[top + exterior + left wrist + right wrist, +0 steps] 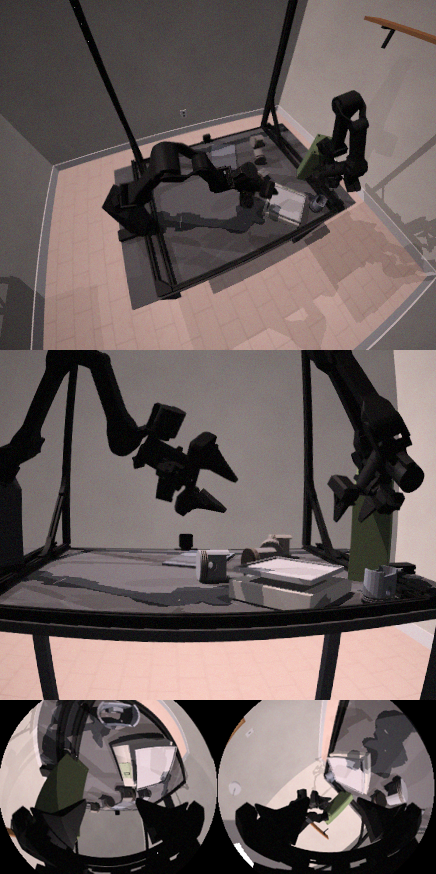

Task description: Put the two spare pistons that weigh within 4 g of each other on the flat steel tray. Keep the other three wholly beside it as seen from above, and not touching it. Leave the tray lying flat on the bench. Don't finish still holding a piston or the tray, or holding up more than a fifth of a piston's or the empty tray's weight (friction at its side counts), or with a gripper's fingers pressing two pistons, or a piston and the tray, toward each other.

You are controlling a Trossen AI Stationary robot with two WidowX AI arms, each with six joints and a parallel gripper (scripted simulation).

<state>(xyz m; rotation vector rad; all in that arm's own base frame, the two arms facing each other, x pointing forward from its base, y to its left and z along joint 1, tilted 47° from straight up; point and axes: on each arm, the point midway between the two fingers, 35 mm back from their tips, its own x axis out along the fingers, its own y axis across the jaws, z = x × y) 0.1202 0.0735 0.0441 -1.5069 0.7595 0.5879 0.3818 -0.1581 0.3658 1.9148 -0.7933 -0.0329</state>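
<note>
Now: left hand 4 cm short of the white scale pan, 15 cm to the left of it and 13 cm above it. From my left hand the other things lie so: flat grey steel tray 37 cm behind, 32 cm to the right, 18 cm below; piston 41 cm behind, 9 cm to the right, 14 cm below.
</note>
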